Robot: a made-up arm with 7 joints. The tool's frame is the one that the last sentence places. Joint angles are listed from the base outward.
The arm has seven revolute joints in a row. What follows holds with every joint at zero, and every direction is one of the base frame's.
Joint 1 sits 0.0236 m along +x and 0.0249 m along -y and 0.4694 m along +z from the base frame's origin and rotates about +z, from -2.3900 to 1.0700 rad.
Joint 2 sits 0.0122 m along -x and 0.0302 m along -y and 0.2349 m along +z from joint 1 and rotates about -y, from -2.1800 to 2.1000 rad.
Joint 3 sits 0.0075 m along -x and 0.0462 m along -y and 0.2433 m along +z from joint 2 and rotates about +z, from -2.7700 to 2.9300 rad.
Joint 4 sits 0.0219 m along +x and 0.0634 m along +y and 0.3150 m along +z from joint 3 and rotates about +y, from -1.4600 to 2.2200 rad.
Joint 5 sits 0.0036 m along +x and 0.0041 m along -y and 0.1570 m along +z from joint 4 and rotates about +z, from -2.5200 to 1.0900 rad.
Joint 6 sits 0.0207 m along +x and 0.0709 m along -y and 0.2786 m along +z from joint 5 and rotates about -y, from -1.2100 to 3.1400 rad.
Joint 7 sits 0.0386 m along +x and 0.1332 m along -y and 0.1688 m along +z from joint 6 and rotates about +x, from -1.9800 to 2.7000 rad.
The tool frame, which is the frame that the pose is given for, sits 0.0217 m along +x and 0.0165 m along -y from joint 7; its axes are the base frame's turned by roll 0.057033, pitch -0.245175 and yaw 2.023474 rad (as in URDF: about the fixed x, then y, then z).
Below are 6 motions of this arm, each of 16 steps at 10 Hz.
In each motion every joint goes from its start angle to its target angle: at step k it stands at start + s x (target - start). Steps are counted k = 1, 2, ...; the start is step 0. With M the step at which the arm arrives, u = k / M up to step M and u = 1 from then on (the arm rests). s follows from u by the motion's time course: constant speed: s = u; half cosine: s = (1 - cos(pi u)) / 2; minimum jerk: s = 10 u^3 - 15 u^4 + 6 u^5.
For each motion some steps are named. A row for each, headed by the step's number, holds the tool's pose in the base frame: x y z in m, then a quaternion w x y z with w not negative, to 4 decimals.
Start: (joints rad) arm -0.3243 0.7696 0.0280 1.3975 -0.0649 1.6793 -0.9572
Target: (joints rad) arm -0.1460 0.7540 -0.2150 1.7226 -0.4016 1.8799 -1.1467
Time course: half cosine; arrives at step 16
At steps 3, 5, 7, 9, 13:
3: -0.2746 -0.1505 1.6028 0.7118 -0.4983 0.1676 0.4659
5: -0.2643 -0.1663 1.5957 0.7185 -0.4928 0.1940 0.4508
7: -0.2492 -0.1860 1.5859 0.7240 -0.4859 0.2292 0.4326
9: -0.2309 -0.2061 1.5744 0.7256 -0.4790 0.2678 0.4150
13: -0.1972 -0.2359 1.5533 0.7188 -0.4699 0.3310 0.3911

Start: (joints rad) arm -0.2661 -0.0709 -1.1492 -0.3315 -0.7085 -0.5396 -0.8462
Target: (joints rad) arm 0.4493 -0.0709 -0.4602 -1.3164 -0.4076 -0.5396 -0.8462
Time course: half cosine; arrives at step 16
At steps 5, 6, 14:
5: -0.2386 0.0339 1.7646 0.9582 0.1642 0.1622 0.1690
6: -0.2688 0.0272 1.7445 0.9509 0.1131 0.1653 0.2358
14: -0.4184 -0.2516 1.5245 0.7238 -0.2393 0.0214 0.6468

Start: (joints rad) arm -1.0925 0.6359 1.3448 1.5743 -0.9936 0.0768 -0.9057
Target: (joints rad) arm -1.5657 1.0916 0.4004 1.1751 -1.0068 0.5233 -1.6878
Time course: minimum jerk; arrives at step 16
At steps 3, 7, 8, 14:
3: 0.3823 0.4088 1.4314 0.4810 0.0665 0.8702 0.0837
7: 0.3079 0.3924 1.5532 0.5309 0.1109 0.8385 -0.0525
8: 0.2695 0.4094 1.5825 0.5426 0.1268 0.8231 -0.1093
14: 0.1242 0.6059 1.5905 0.5405 0.2147 0.7188 -0.3809

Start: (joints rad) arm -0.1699 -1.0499 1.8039 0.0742 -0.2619 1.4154 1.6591
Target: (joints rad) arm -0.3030 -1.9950 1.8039 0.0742 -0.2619 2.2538 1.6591
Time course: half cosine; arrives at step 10
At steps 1, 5, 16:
1: 0.9799 -0.3501 1.1178 0.3127 -0.5391 0.7752 -0.1031
5: 0.9705 -0.4381 0.6345 0.1753 -0.3313 0.9270 0.0163
16: 0.7435 -0.4368 0.2004 0.0300 0.0855 -0.9933 -0.0722

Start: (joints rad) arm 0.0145 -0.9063 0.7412 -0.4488 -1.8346 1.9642 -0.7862
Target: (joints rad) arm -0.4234 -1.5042 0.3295 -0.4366 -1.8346 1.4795 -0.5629
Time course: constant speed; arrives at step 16
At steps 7, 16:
7: 0.6646 -0.1540 1.4538 0.6654 -0.4760 0.5265 0.2313
16: 0.8766 -0.3445 1.1866 0.6354 -0.2580 0.7006 0.1971

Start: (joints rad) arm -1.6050 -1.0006 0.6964 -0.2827 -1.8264 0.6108 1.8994
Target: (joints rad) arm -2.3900 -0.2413 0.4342 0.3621 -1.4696 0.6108 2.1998
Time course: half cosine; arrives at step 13
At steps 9, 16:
9: -0.2333 -0.3176 1.8197 0.6549 -0.6216 -0.4057 -0.1419
16: -0.1868 -0.2210 1.8509 0.6344 -0.6665 -0.3593 -0.1559

